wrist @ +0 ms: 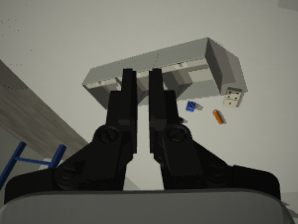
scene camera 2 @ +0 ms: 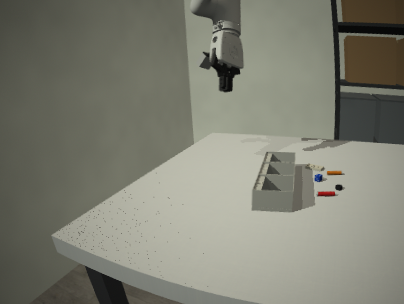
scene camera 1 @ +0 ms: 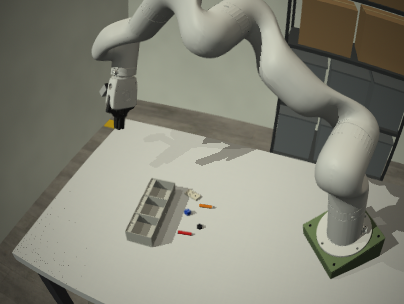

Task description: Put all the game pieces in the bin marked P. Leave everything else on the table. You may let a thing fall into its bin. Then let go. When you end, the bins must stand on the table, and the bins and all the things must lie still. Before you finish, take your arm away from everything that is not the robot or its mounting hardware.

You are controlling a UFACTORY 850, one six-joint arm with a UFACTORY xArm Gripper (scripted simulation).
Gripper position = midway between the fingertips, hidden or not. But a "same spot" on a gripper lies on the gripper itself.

gripper: wrist 142,87; scene camera 2; scene camera 1
same spot on gripper: [scene camera 2: 226,81] = [scene camera 1: 119,122]
